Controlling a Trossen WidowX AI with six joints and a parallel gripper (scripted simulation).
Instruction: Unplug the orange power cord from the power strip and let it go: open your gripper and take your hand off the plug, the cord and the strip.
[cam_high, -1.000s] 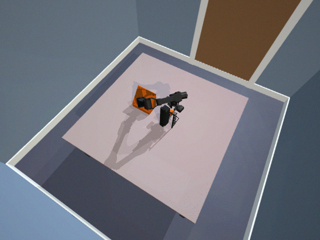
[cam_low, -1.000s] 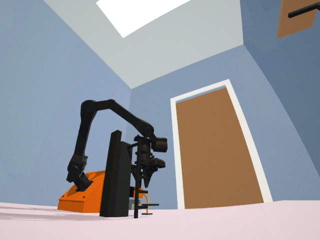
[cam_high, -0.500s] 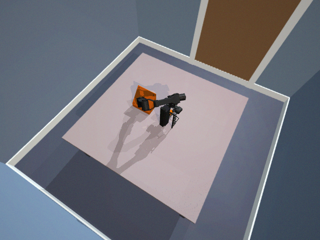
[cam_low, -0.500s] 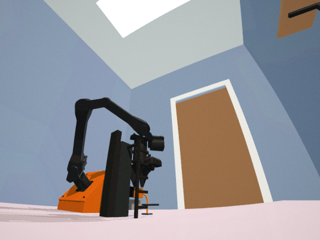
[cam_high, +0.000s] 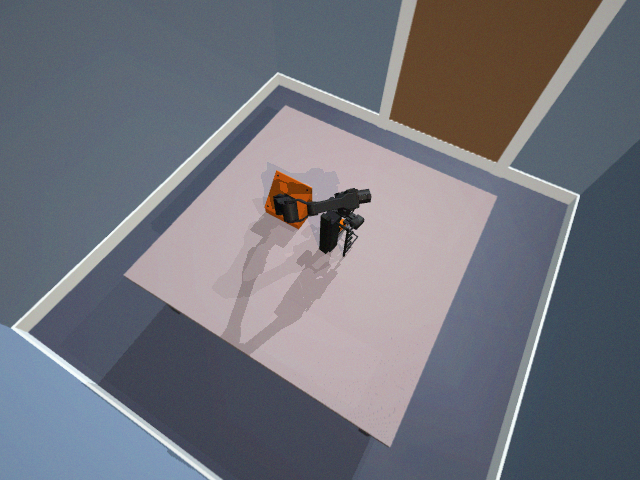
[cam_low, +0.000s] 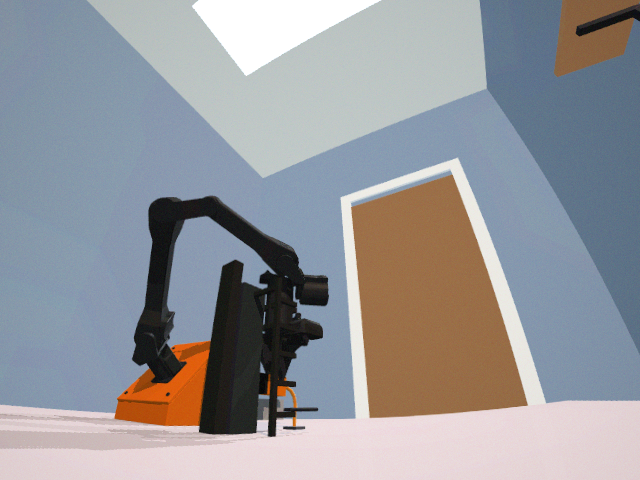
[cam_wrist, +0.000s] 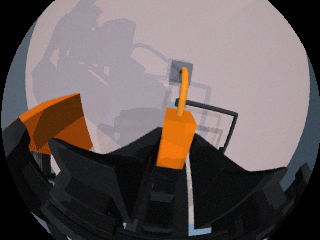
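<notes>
Right now my gripper tip is 30 mm to the left of the orange plug. From my gripper tip the other things lie so: thin dark rack: 70 mm ahead, 100 mm to the right, 40 mm above.
</notes>
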